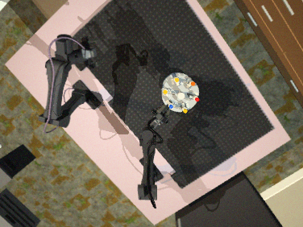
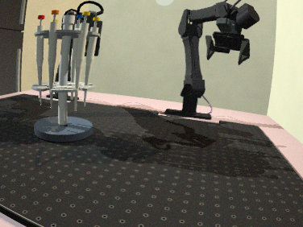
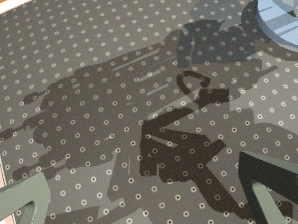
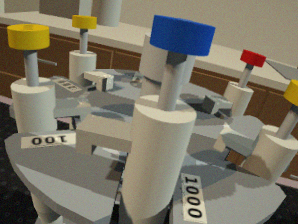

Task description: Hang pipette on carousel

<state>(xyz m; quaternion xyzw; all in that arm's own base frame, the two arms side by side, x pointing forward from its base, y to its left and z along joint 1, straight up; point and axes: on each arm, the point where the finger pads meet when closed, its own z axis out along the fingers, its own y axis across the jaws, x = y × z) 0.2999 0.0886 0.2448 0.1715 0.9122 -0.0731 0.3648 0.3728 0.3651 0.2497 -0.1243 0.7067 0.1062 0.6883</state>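
Now: right hand 3 cm above the pipette and 1 cm to the right of it.
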